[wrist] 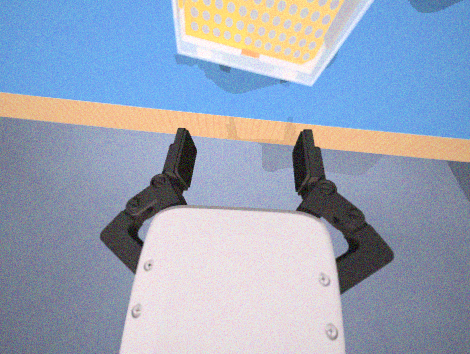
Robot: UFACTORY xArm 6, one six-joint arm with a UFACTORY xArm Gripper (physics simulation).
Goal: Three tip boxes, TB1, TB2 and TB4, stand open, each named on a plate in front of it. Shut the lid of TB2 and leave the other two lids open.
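Places are measured from the arm's base along level axes (x ahead, y left, z up), in millimetres.
Where they show: gripper, fingertip midpoint: [243, 140].
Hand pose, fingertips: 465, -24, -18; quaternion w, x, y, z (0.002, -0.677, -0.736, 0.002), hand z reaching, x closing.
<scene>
After its pixels a point has its place, as x, y, z.
A tip box [260, 31] @(416, -18, -75) with a yellow rack of grey-looking round holes shows in part at the top of the wrist view, cut off by the upper edge. Its clear, whitish lid [240, 66] @(443, -31, -78) lies over the rack, and the holes show through it. Whether the lid is fully seated cannot be told. An orange tab [250, 53] @(431, -24, -76) shows on the hinge side nearest me. No name plate shows, so which box this is cannot be read. My gripper [243, 140] @(465, -24, -18) is open and empty, below the box in the view and apart from it. The other two boxes do not show.
The box stands on a blue surface [75, 55] @(491, -247, -155) with a light wooden edge strip [100, 111] running across the view. A grey-blue floor [60, 180] lies beyond the edge. Shadows fall beside the box, across the strip and at the top right.
</scene>
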